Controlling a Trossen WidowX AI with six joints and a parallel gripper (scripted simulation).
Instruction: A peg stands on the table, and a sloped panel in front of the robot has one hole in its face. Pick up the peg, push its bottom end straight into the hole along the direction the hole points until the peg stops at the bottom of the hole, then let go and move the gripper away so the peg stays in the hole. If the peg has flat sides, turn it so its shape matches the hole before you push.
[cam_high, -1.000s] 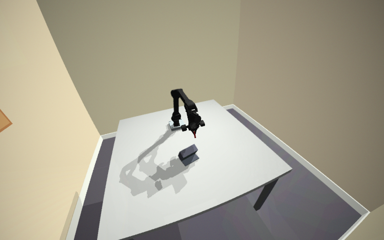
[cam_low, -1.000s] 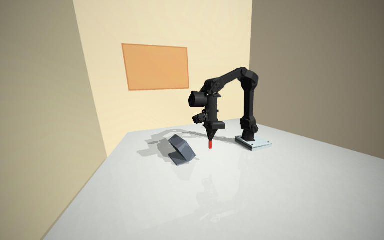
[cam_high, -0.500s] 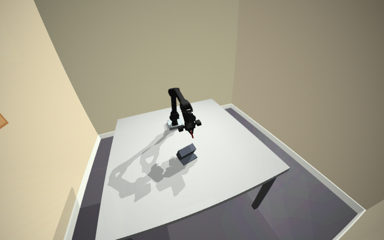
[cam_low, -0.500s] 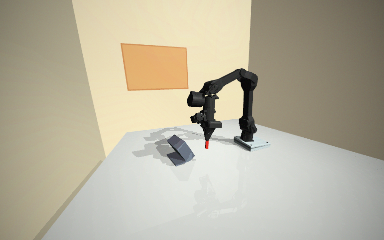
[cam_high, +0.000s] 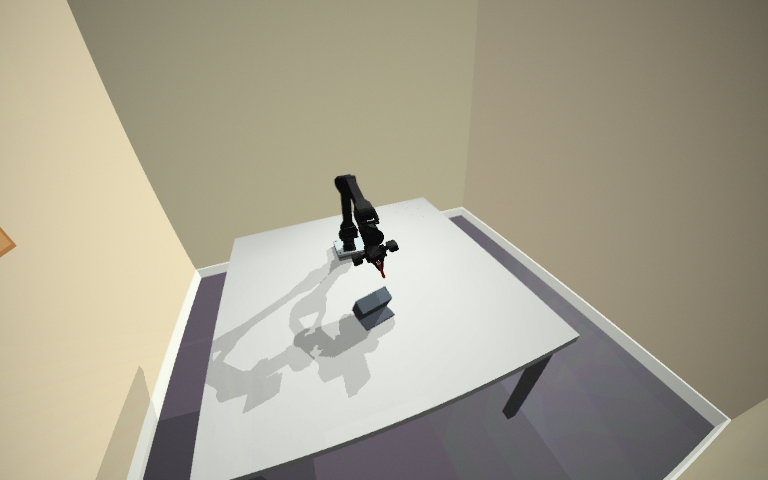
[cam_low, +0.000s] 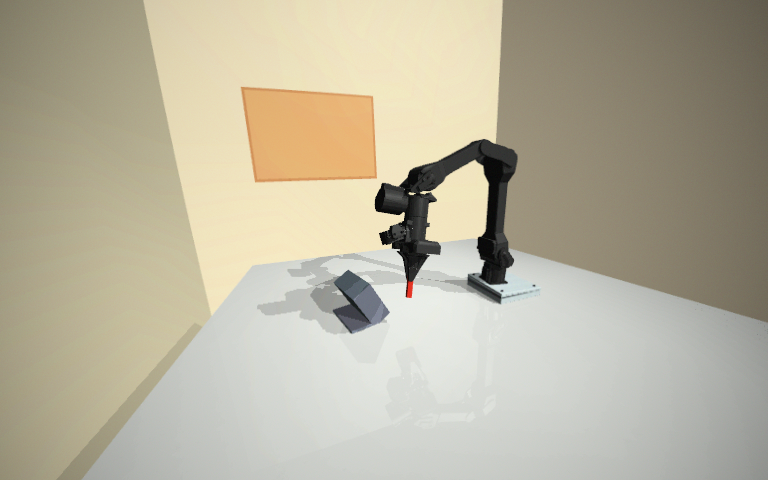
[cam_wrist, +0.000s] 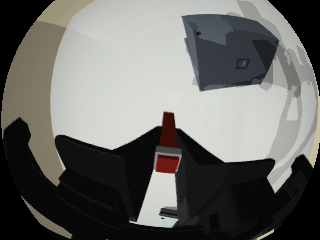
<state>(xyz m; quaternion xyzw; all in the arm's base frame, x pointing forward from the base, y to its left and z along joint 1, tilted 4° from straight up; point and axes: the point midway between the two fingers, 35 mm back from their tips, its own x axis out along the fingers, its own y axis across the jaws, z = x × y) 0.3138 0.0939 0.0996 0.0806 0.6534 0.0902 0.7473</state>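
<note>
The grey sloped panel is 12 cm ahead of my gripper tip, 7 cm to the right of it and 6 cm below it. Also, from my gripper tip: red peg 2 cm above.
</note>
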